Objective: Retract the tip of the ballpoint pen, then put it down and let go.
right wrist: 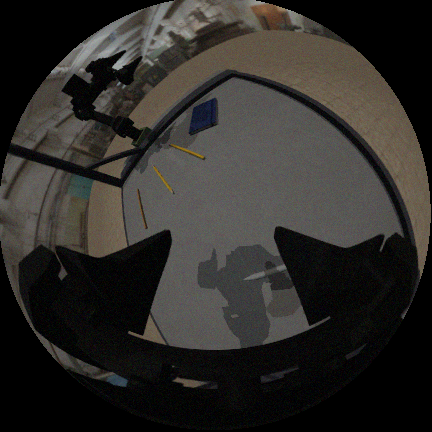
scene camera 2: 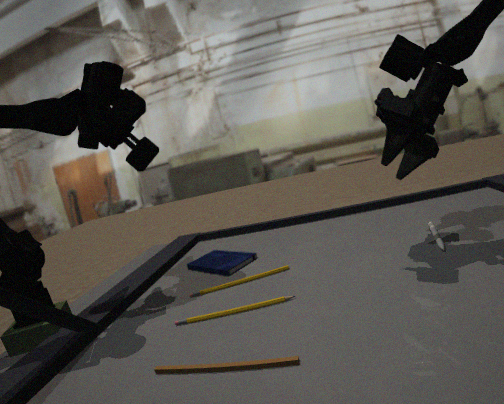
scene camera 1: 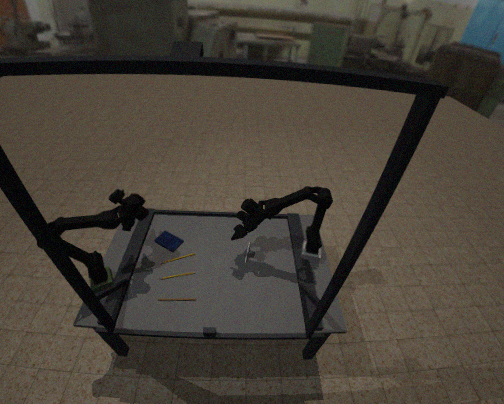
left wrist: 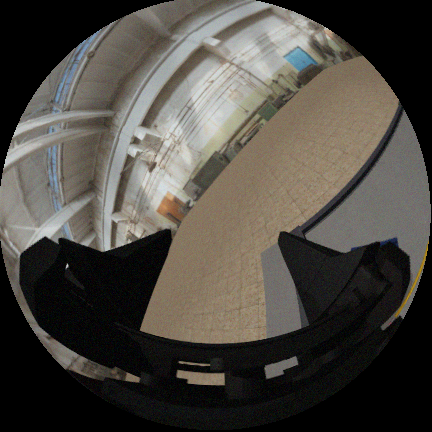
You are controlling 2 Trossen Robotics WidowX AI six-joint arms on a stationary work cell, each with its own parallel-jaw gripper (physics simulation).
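Places are measured from the left arm's base along level axes (x left, y back, z up), in millimetres.
Pixels of known places: left gripper, between the fingertips: (right wrist: 133,52) (scene camera 2: 129,137) (left wrist: 226,236); right gripper, between the fingertips: (right wrist: 223,234) (scene camera 2: 391,172) (scene camera 1: 235,237); left arm's base, origin of its link: (right wrist: 137,135) (scene camera 1: 100,277); right arm's base, origin of its link: (scene camera 1: 312,249).
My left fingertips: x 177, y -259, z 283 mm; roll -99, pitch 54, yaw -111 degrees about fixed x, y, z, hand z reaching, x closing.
For each thing: its middle in the pictures, then the offset to it from my left fingertips. Level surfaces: height alone.
- pale ballpoint pen, middle of its body: (right wrist: 282,267) (scene camera 2: 436,234) (scene camera 1: 247,252) dx -358, dy -473, dz -318 mm
- grey table, height of its surface: dz -323 mm
- blue notebook, middle of its body: (scene camera 2: 221,261) (right wrist: 203,114) (scene camera 1: 169,240) dx -80, dy -121, dz -317 mm
- brown stick, middle of its body: (scene camera 2: 222,367) (right wrist: 140,206) (scene camera 1: 177,299) dx -439, dy -36, dz -320 mm
The pale ballpoint pen (scene camera 1: 248,253) (scene camera 2: 437,237) (right wrist: 262,274) lies on the grey table (scene camera 1: 225,305), amid the right arm's shadow. In the right wrist view its pointed end faces left and its other end is hidden behind the right-hand finger. Whether its tip is out is too small to tell. My right gripper (scene camera 1: 236,237) (scene camera 2: 392,170) (right wrist: 223,234) is open and empty, in the air above the table, apart from the pen. My left gripper (left wrist: 226,236) (right wrist: 133,52) is open and empty, raised near the table's left side, far from the pen.
A blue notebook (scene camera 1: 169,241) (scene camera 2: 220,262) (right wrist: 204,116) lies at the back left. Two yellow pencils (scene camera 1: 178,259) (scene camera 2: 232,311) and a brown stick (scene camera 1: 176,300) (scene camera 2: 227,366) lie in front of it. A dark frame post (scene camera 1: 380,200) rises at the table's right side.
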